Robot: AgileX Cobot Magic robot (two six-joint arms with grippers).
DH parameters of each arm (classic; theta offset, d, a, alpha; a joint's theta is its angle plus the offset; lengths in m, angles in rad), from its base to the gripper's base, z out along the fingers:
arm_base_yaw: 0 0.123 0 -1.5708
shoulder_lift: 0.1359 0 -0.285 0
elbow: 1.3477 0 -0.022 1.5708
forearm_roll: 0 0.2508 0 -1.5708
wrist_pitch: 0 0 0.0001 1.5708
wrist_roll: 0 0.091 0 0
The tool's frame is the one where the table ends.
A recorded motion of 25 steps. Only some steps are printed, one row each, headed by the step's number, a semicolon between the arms.
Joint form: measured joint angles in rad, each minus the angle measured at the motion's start. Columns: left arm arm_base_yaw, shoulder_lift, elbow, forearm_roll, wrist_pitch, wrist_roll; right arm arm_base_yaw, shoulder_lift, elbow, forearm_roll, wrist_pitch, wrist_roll.
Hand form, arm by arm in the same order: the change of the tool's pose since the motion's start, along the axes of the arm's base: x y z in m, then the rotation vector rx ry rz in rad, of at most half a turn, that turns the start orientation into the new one. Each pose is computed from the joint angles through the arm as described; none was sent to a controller.
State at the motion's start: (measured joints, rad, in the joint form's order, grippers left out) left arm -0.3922 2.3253 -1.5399 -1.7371 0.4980 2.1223; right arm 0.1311 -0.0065 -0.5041 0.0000 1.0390 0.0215
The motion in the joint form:
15: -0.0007 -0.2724 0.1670 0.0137 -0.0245 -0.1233; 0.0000 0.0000 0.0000 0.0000 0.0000 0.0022
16: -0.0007 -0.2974 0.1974 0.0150 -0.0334 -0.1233; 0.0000 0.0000 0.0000 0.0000 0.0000 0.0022
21: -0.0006 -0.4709 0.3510 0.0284 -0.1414 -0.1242; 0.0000 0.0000 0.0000 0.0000 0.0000 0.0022
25: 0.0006 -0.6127 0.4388 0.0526 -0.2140 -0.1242; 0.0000 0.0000 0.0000 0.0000 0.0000 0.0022
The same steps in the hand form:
15: -0.0341 0.0158 0.0814 -0.0791 -0.0155 0.0686; 0.0000 0.0000 0.0000 0.0020 0.0003 -0.0009
16: -0.0399 0.0189 0.0835 -0.0708 -0.0121 0.0753; 0.0000 0.0000 0.0000 0.0020 0.0003 -0.0009
21: -0.0713 0.0415 0.1096 -0.0085 -0.0477 0.1557; 0.0000 0.0000 0.0000 0.0020 0.0003 -0.0009
25: -0.0951 0.0586 0.1373 0.0244 -0.1145 0.2044; 0.0000 0.0000 0.0000 0.0020 0.0003 -0.0009

